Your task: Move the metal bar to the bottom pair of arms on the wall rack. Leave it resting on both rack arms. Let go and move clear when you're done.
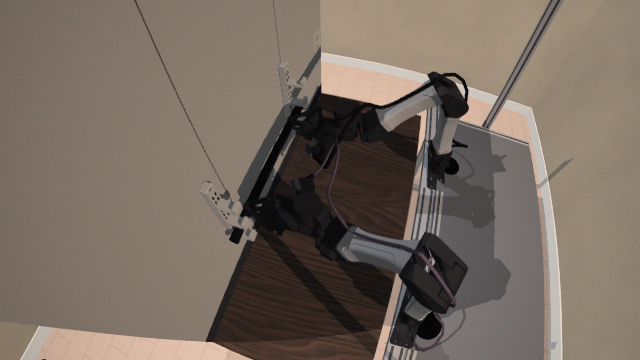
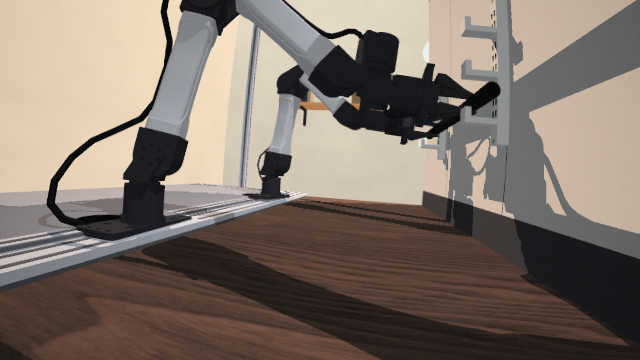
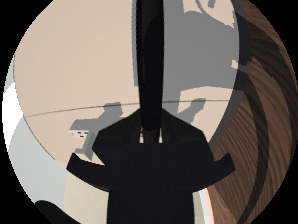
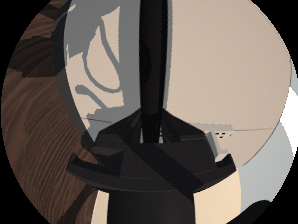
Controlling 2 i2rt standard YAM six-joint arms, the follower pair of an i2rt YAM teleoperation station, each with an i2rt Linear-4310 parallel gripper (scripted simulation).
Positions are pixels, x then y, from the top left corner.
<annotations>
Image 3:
left gripper: 150, 112
rack upright: 88, 132
</annotations>
